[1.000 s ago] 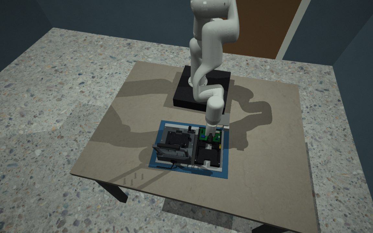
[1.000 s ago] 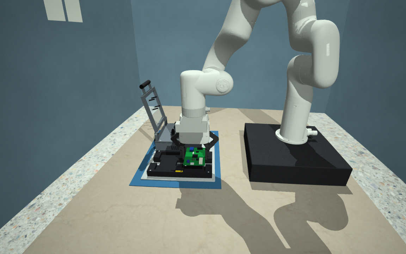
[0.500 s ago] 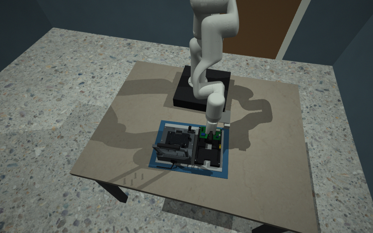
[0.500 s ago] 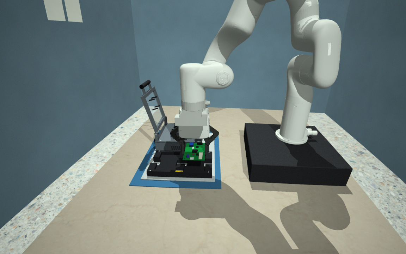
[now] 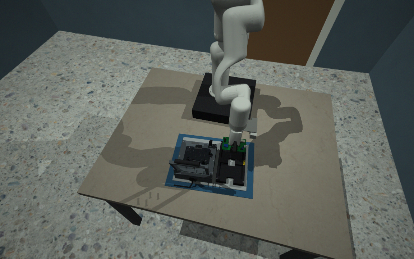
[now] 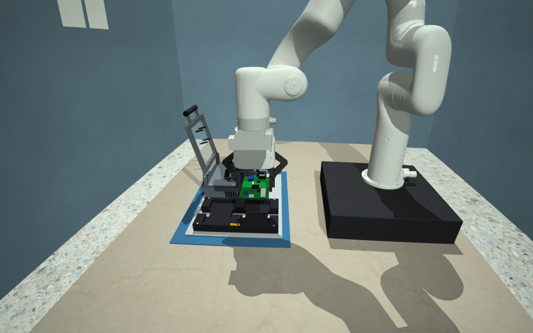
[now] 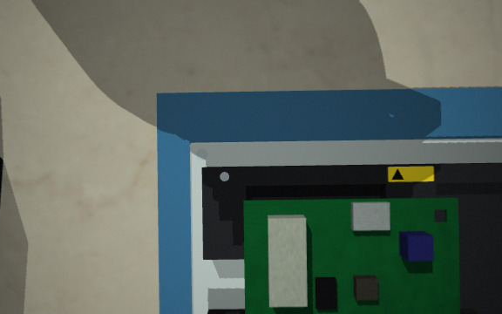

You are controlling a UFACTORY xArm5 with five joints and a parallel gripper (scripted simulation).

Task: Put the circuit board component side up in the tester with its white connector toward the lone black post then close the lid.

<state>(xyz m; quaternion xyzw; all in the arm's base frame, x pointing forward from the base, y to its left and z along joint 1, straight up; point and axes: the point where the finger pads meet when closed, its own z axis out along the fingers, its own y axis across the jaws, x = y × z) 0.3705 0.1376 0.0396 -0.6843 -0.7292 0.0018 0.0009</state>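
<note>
The grey tester lies 130 mm to the right of my hand and 100 mm ahead of it. Round my hand: framed lid: 190 mm ahead, 160 mm to the right, 70 mm above; then green circuit board: right at my hand; then black nest: 160 mm to the right, 80 mm ahead, 40 mm below.
</note>
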